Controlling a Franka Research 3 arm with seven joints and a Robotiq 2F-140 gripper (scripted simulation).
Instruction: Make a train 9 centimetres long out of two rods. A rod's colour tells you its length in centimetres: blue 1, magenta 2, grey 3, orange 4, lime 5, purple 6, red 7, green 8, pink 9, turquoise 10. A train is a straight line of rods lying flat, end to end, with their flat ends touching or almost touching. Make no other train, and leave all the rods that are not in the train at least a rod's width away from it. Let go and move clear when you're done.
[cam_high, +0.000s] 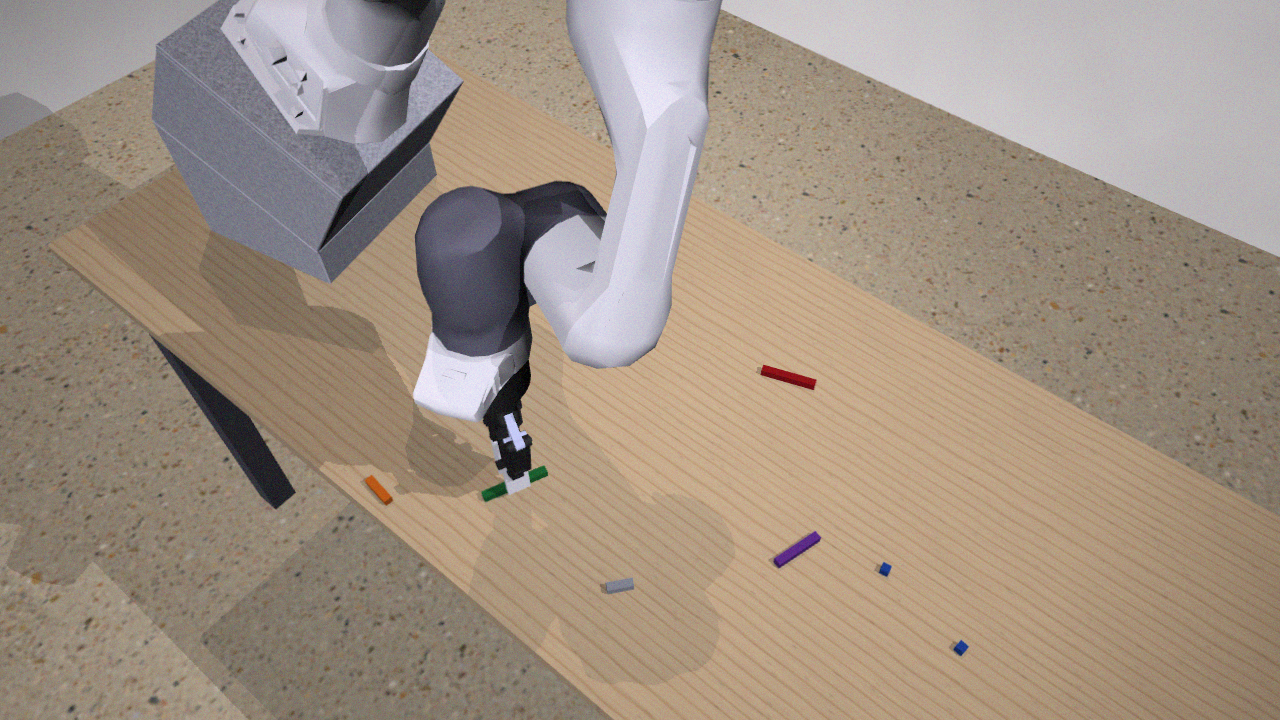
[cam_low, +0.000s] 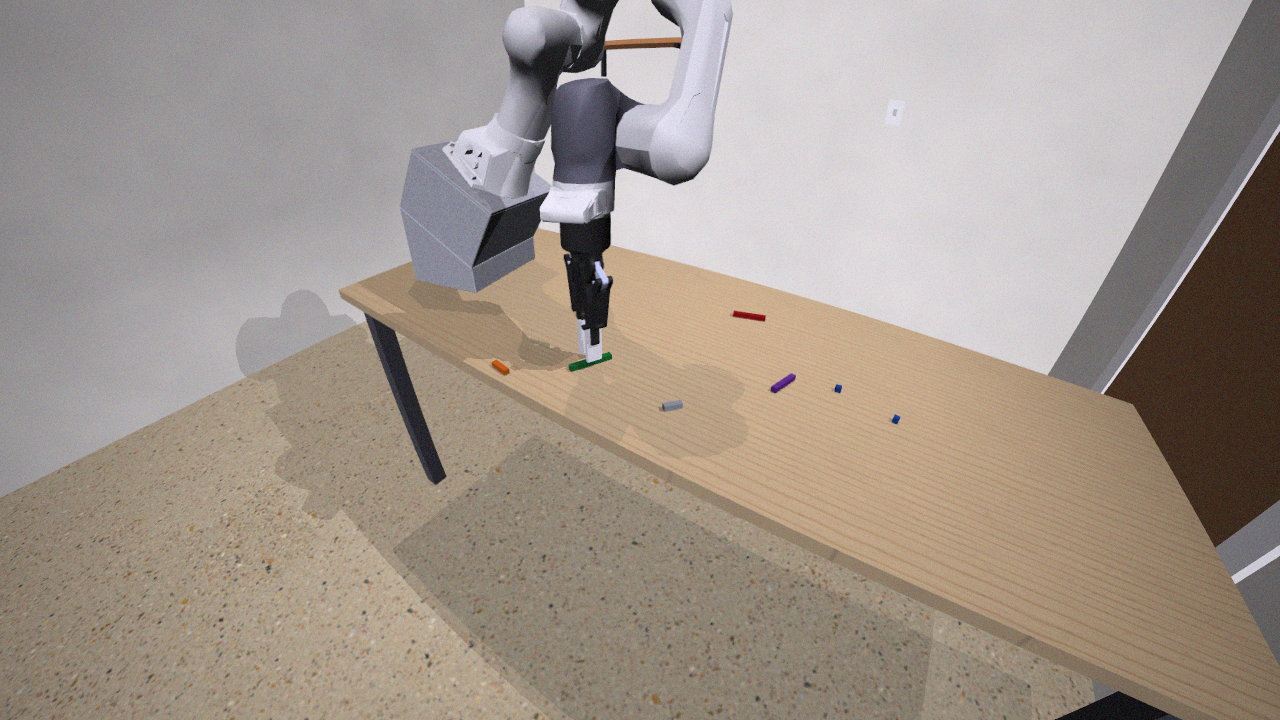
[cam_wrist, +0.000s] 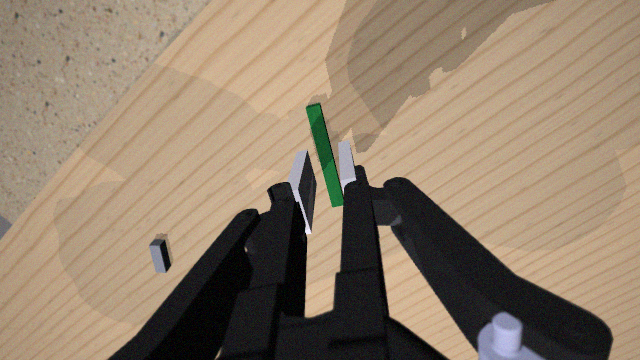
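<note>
The green rod is 5 cm below my hand. The rest, counted from my hand: orange rod 12 cm behind, 10 cm to the right, 5 cm below; purple rod 31 cm ahead, 12 cm to the left, 5 cm below; grey rod 18 cm ahead, 5 cm below, 3 cm to the right.
</note>
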